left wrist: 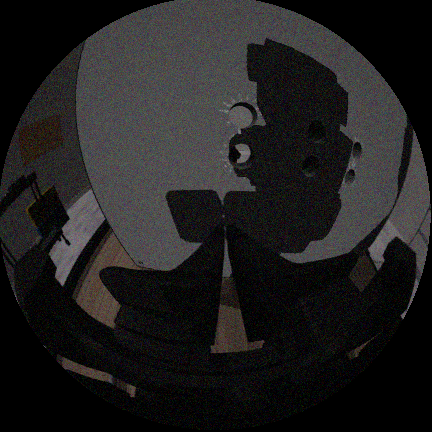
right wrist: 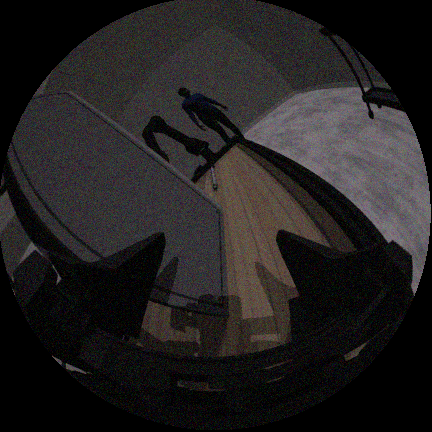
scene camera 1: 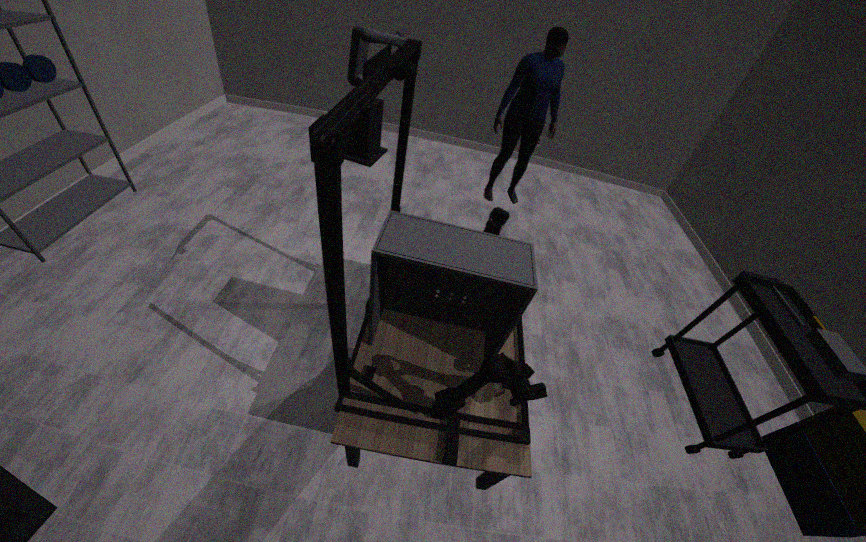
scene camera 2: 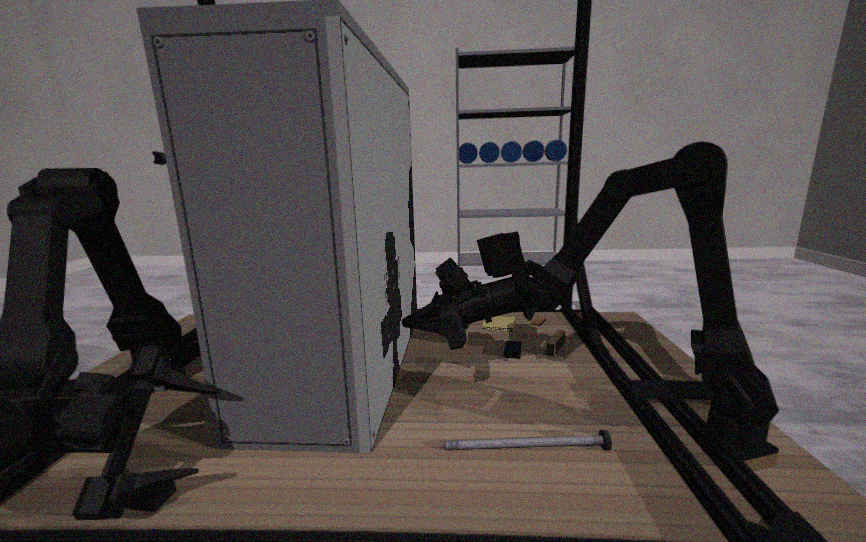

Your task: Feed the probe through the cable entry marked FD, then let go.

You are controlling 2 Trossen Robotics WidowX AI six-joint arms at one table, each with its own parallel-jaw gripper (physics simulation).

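Places are measured from the left arm's base along level axes (x ahead, y left, z up), in centimetres.
Pixels of known places: left gripper, fingertip midpoint: (left wrist: 224, 230) (scene camera 2: 402, 323); right gripper, fingertip midpoint: (right wrist: 222, 237) (scene camera 2: 209, 429); left arm's base, link origin: (right wrist: 211, 157) (scene camera 2: 735, 441); right arm's base, link origin: (scene camera 1: 439, 411).
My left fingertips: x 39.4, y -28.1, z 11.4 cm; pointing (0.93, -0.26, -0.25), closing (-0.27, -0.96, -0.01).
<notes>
Ahead of a thing's pixels: the offset from my left fingertips to its top centre. Level surfaces: height alone.
The probe {dx -13.2, dy +19.3, dz -10.7 cm} (scene camera 2: 526, 442) (right wrist: 214, 177), a thin grey rod with a dark round cap at one end, lies flat on the table beside the grey cabinet {dx +9.2, dy -15.1, dz +43.2 cm} (scene camera 1: 453, 246) (scene camera 2: 255, 223) (left wrist: 165, 125) (right wrist: 100, 165). Several round cable entries pierce the cabinet's panel; the left wrist view shows an upper large entry (left wrist: 241, 117) and a lower large entry (left wrist: 241, 153). No FD marking is readable. My left gripper (scene camera 2: 406, 322) (left wrist: 224, 230) is shut and empty, its tips close to the panel, below the large entries. My right gripper (scene camera 2: 219, 435) (right wrist: 222, 237) is open and empty beside the cabinet's end.
A yellow block {dx -28.8, dy -24.4, dz -12.2 cm} (scene camera 2: 498, 322), a small dark block {dx -25.2, dy -9.2, dz -11.9 cm} (scene camera 2: 512, 348) and a brown block {dx -34.8, dy -8.1, dz -10.6 cm} (scene camera 2: 556, 343) stand on the table {dz -13.3 cm} (scene camera 2: 415, 498) beyond the probe. Dark frame rails (scene camera 2: 664, 421) run along the table near the left arm's base. The cabinet stands between the two arms.
</notes>
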